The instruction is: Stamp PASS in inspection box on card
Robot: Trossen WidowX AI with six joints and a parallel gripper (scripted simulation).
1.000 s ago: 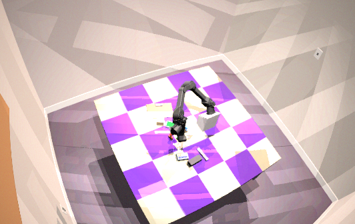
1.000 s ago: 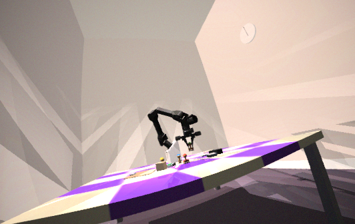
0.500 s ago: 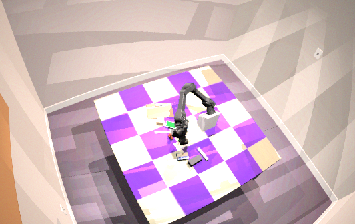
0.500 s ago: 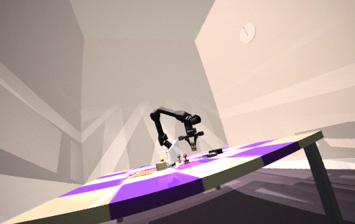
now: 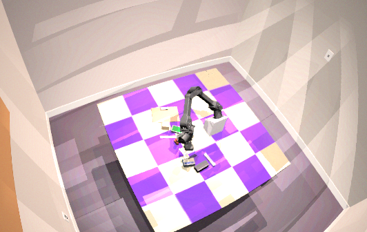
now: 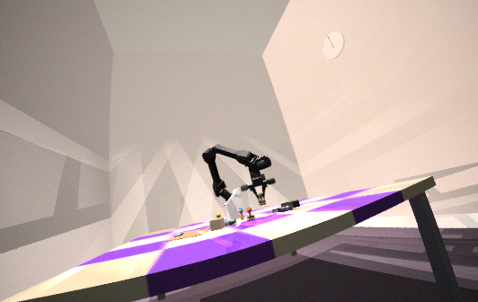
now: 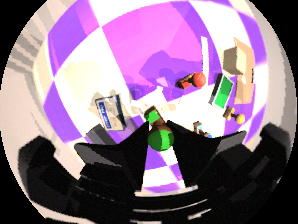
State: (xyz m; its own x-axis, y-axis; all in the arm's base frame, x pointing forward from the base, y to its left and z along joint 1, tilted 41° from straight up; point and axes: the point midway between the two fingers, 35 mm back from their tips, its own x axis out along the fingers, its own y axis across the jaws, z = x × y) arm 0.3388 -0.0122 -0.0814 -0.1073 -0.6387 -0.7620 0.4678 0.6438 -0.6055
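Now: the white card 20 mm behind my gripper tip, 10 mm to the left of it and 80 mm below it. Round my gripper tip: grey bar: 110 mm behind, 180 mm to the left, 70 mm below; then green ink pad: 60 mm behind, 190 mm to the right, 80 mm below; then black box: 20 mm behind, 190 mm to the left, 60 mm below.
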